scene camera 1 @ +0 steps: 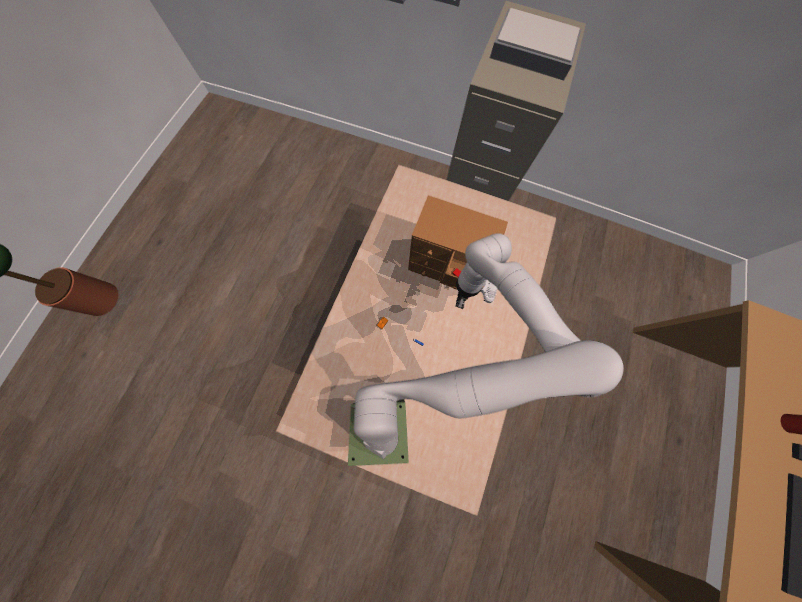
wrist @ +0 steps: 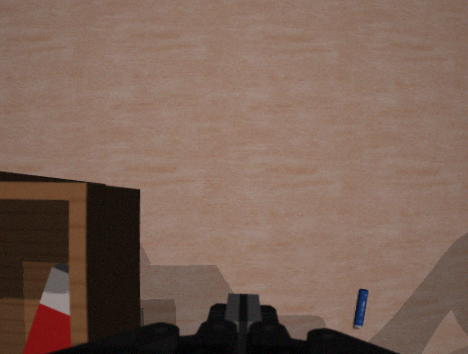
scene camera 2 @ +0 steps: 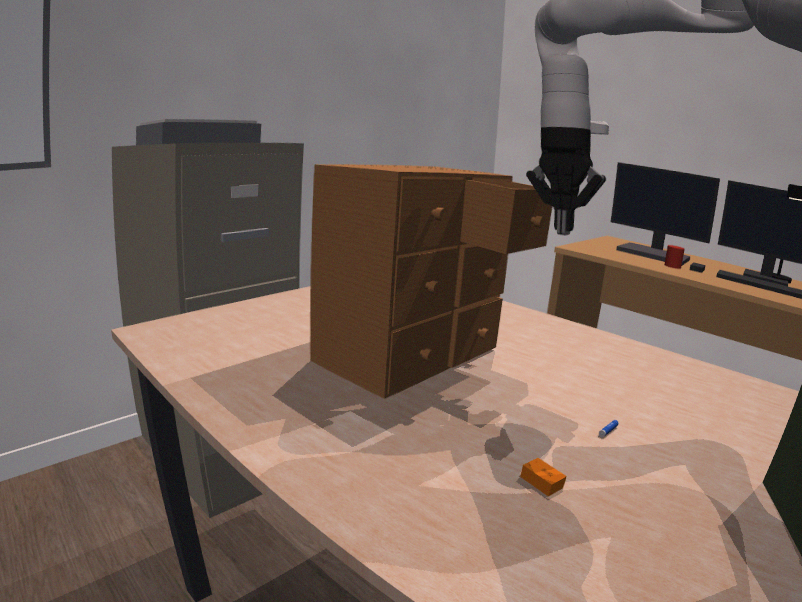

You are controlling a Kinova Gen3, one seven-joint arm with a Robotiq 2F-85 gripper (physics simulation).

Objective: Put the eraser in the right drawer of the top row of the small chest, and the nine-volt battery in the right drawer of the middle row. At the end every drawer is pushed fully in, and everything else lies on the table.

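Places are measured from the arm's base along level axes (x right, y back, z down), in millimetres.
Pixels of known places: gripper, between the fingertips: [scene camera 1: 459,300] [wrist: 242,314] [scene camera 2: 563,234].
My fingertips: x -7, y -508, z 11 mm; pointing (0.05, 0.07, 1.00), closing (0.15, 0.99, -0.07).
Observation:
Ahead of a thing's pixels: the offset from my fingertips to its top centre. Level surfaces: height alone.
The small chest {dz -74, dx -120, dy -202 mm} [scene camera 1: 461,219] [scene camera 2: 356,278] stands at the table's back. Its top right drawer [scene camera 2: 489,213] [wrist: 77,225] is partly out; the middle right drawer {dz +39, dx -45, dy -194 mm} [scene camera 2: 481,275] looks in or nearly in. The red and white eraser {dz +15, dx -34, dy -90 mm} [scene camera 1: 456,272] [wrist: 47,325] lies inside the top right drawer, partly hidden by its front wall in the wrist view. My gripper [scene camera 1: 459,304] [scene camera 2: 563,230] [wrist: 242,314] is shut and empty, pointing down just outside that drawer's front; whether it touches is unclear. I cannot make out a nine-volt battery for certain in any view.
An orange block {dz +227, dx -218, dy +172 mm} [scene camera 1: 382,322] [scene camera 2: 542,477] and a blue cylinder {dz +234, dx -47, dy +164 mm} [scene camera 1: 418,342] [scene camera 2: 608,428] [wrist: 361,308] lie on the table {dz +245 mm} [scene camera 1: 446,447] in front of the chest. A grey filing cabinet [scene camera 1: 511,123] [scene camera 2: 145,239] stands behind. The arm's green base plate [scene camera 1: 401,447] is at the opposite end.

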